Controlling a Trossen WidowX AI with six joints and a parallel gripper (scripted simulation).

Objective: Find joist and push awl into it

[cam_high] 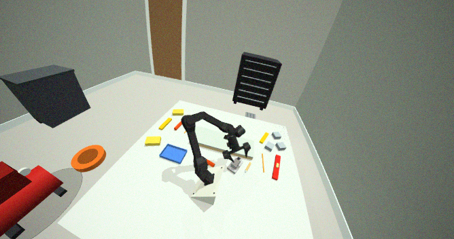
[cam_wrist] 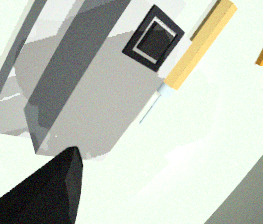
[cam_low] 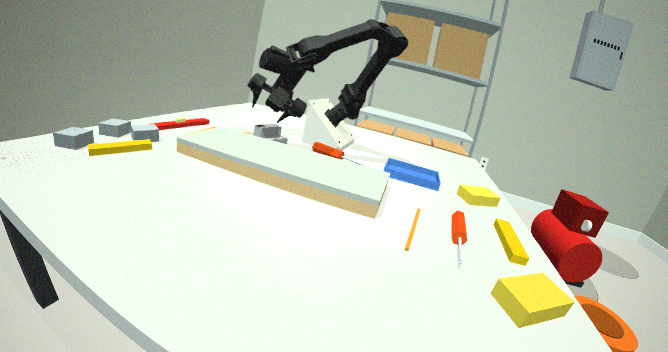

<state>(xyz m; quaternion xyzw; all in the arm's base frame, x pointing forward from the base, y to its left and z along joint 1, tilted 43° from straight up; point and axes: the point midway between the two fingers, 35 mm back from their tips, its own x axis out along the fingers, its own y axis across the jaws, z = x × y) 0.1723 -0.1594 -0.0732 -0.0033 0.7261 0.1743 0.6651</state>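
Now: the stud finder 4 cm below my gripper tip, 2 cm ahead of it and 1 cm to the left of it. Also, from my gripper tip: blue tray 48 cm to the left, 7 cm below, 1 cm ahead; then awl 8 cm below, 6 cm to the right, 3 cm behind; then red level 31 cm to the right, 7 cm below, 3 cm ahead.
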